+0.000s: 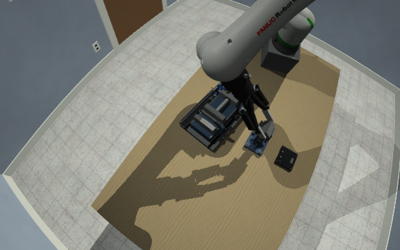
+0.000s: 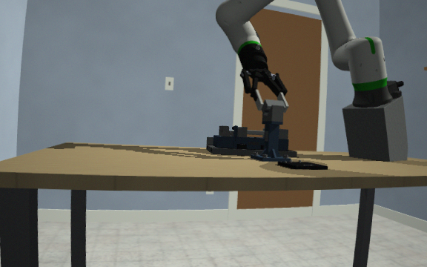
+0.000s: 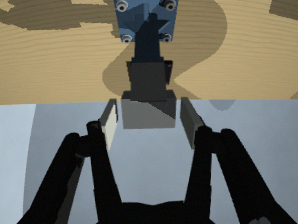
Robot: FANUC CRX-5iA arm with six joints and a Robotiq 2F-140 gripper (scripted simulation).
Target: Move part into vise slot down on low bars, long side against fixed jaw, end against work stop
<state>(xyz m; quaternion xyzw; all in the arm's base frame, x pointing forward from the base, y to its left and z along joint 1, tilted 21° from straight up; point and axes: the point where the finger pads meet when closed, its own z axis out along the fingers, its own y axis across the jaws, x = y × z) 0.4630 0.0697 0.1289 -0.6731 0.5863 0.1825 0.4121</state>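
My gripper is now 2 cm to the right of the part and 2 cm above it. From my hand the other things lie so: V-block post (12 cm below, 2 cm to the left); air cylinder rod (20 cm to the right, 10 cm below, 4 cm behind); work stop rod (16 cm to the right, 8 cm below, 6 cm ahead).
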